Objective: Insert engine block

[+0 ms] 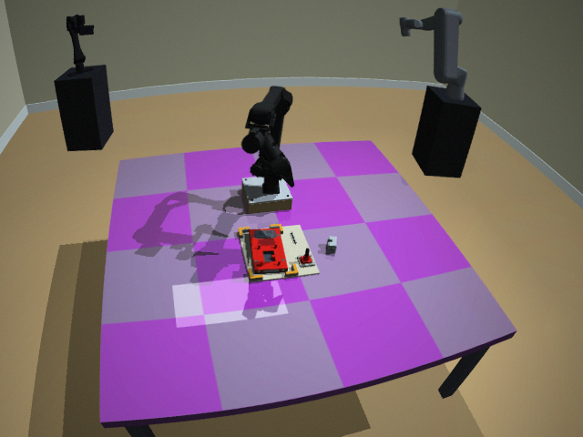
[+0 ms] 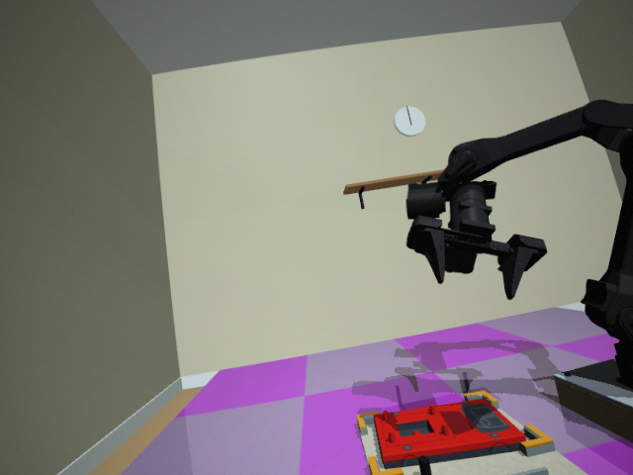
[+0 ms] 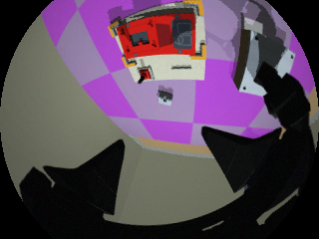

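Right now the grey engine block is 4 cm ahead of my gripper tip, 15 cm to the left of it and 21 cm below it.
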